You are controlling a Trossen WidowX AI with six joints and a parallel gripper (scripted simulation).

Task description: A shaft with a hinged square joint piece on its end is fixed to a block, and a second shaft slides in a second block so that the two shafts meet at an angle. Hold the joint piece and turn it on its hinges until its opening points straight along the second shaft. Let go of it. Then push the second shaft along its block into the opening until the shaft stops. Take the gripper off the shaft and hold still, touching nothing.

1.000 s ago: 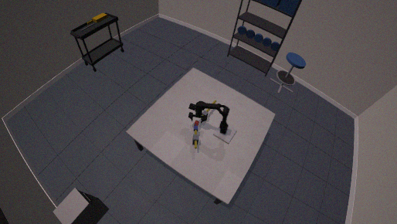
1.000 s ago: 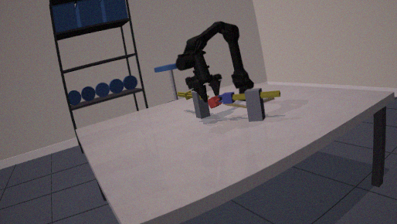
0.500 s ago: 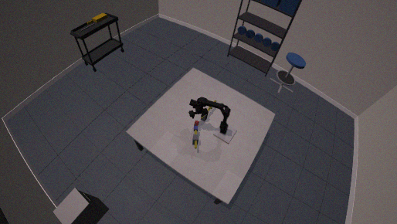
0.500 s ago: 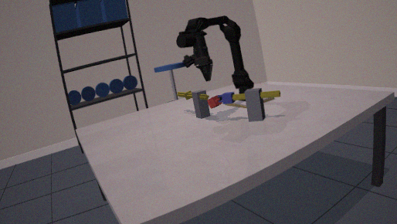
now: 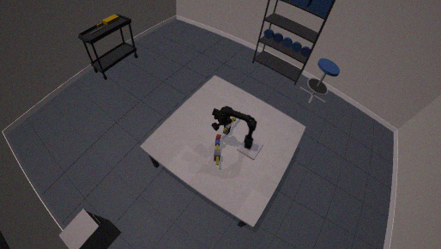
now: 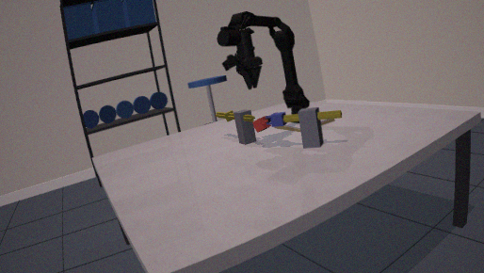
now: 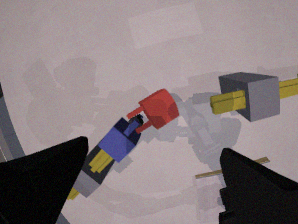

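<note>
Now: the red joint piece 20 mm to the left of my gripper tip and 130 mm below it.
</note>
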